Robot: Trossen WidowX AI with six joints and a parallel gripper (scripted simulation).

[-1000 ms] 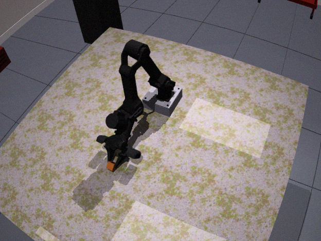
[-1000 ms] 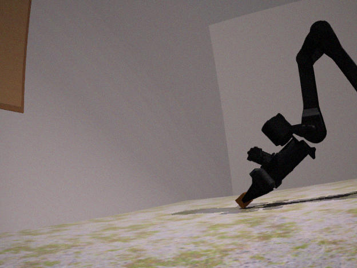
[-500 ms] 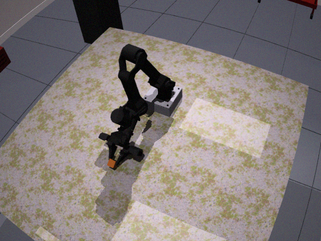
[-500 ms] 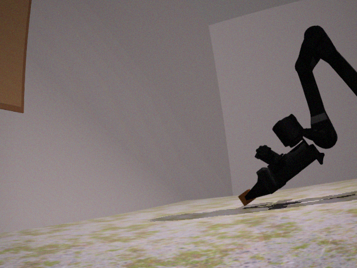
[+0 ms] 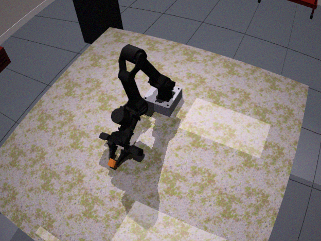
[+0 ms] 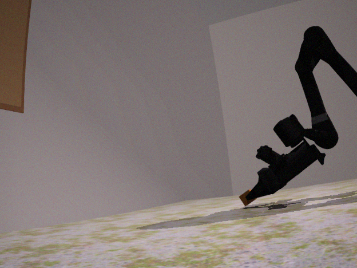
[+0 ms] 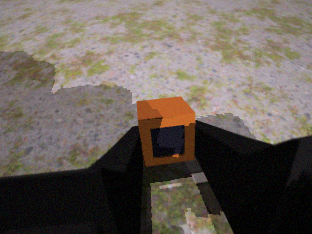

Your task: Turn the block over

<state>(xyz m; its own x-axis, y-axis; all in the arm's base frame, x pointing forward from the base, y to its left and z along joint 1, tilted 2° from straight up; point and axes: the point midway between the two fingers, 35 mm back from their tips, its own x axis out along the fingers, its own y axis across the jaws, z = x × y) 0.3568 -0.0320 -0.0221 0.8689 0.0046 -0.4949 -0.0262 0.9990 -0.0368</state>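
The small orange block is 10 mm behind my gripper tip.
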